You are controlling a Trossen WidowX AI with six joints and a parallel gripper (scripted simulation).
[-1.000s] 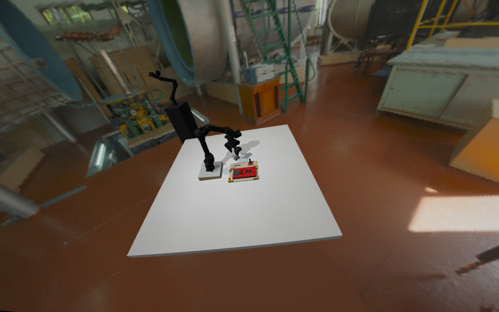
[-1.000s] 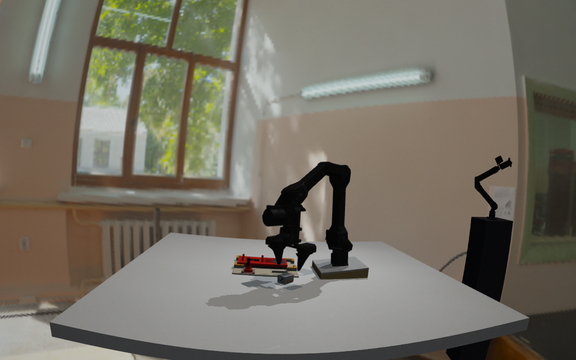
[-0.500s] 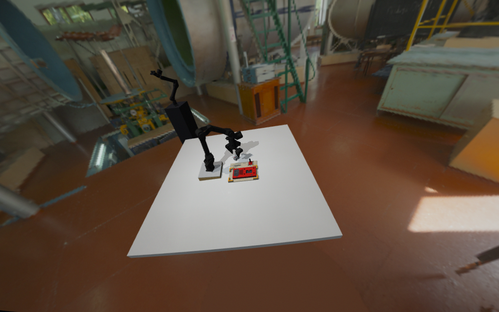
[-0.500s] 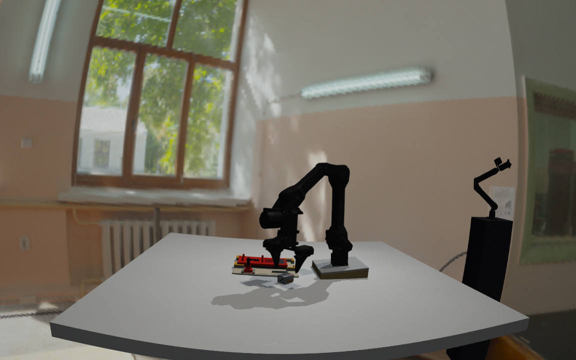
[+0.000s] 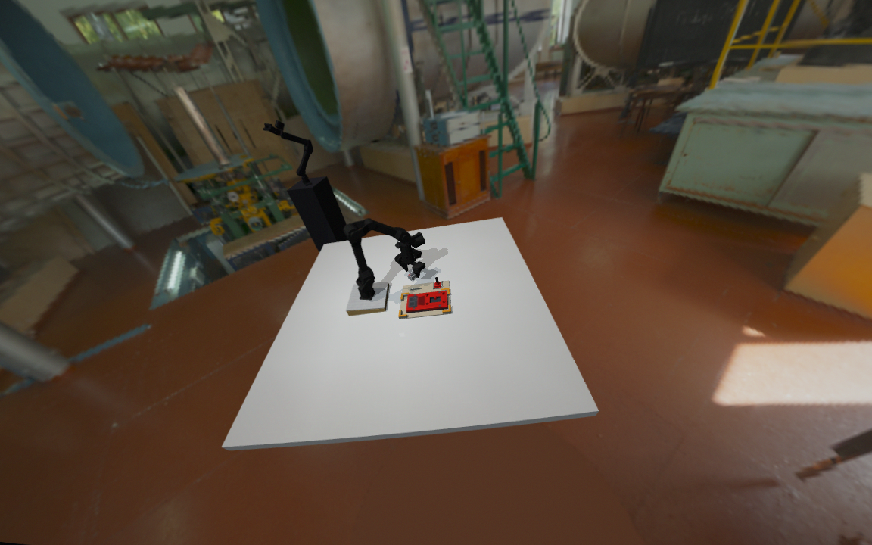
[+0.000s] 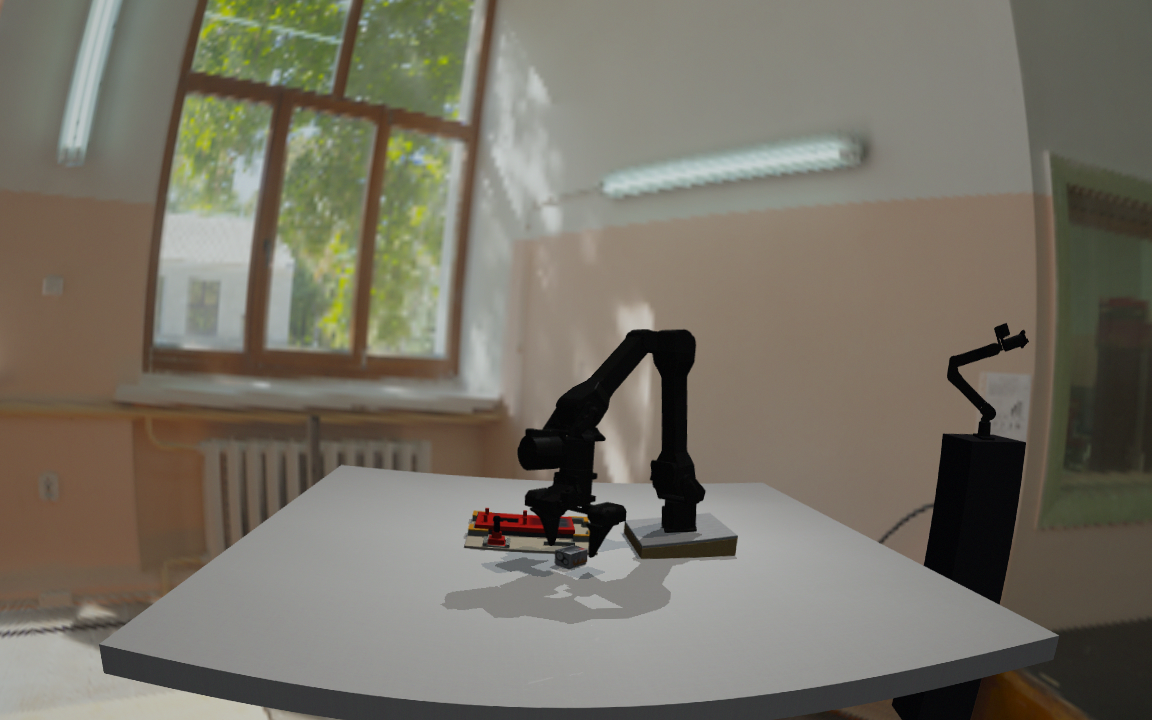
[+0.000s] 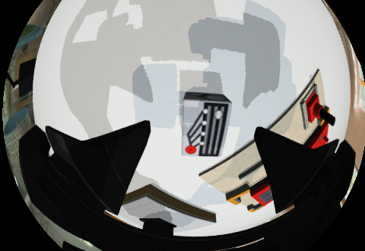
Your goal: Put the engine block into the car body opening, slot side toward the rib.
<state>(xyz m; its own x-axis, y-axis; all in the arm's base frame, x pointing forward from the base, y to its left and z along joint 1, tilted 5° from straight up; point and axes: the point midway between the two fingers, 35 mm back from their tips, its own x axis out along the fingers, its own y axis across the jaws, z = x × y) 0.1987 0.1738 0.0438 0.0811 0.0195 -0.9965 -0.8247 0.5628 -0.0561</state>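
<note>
Now: gripper tip 10 mm above the grey engine block.
</note>
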